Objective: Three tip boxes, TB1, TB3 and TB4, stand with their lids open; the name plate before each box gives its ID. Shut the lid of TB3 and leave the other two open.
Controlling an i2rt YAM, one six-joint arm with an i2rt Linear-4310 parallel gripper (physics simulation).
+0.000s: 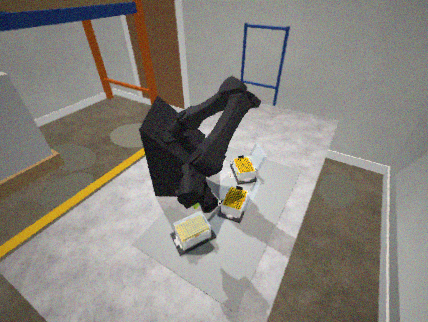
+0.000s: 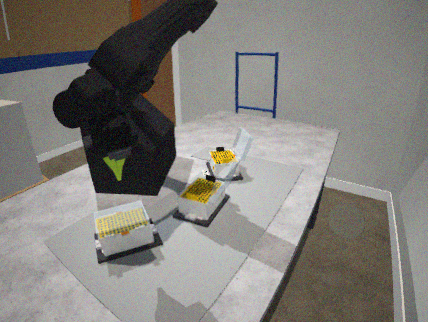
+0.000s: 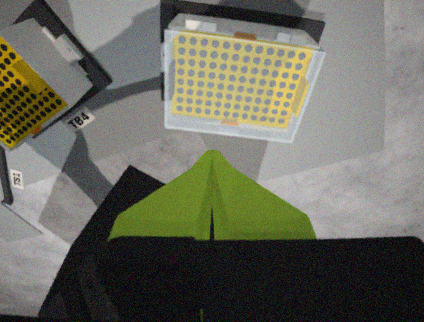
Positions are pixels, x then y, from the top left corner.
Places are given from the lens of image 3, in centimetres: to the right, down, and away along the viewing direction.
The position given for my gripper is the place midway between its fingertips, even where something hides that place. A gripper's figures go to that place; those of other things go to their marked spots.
my gripper point(image 3: 212, 160): 0, 0, 13
clear lid point(image 3: 215, 82): 0, -6, 20
